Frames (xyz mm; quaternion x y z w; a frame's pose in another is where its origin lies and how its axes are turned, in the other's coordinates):
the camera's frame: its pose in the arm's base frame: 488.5 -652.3 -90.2 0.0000 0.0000 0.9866 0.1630
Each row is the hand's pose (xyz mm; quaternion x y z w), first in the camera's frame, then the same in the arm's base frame.
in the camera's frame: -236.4 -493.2 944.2 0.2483 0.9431 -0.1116 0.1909
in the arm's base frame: 871.0 -261.3 854.0 -0.8900 0.3987 0.1702 0.1412
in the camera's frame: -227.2 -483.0 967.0 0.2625 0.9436 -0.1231 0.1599
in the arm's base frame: 859.0 -268.0 876.8 -0.8882 0.4128 0.1377 0.1475
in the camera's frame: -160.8 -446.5 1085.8 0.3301 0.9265 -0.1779 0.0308
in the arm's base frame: 784.4 -281.2 995.6 -0.8603 0.4767 0.0014 0.1805
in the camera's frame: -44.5 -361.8 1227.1 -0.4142 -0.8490 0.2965 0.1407
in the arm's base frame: 647.0 -324.0 1136.9 -0.7701 0.5470 -0.1871 0.2696
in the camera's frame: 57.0 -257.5 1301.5 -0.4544 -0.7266 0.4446 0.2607
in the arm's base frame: 517.4 -390.1 1211.3 -0.6428 0.5667 -0.3297 0.3961
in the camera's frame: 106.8 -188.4 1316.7 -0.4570 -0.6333 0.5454 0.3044
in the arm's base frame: 448.0 -439.6 1226.5 -0.5503 0.5541 -0.3892 0.4885
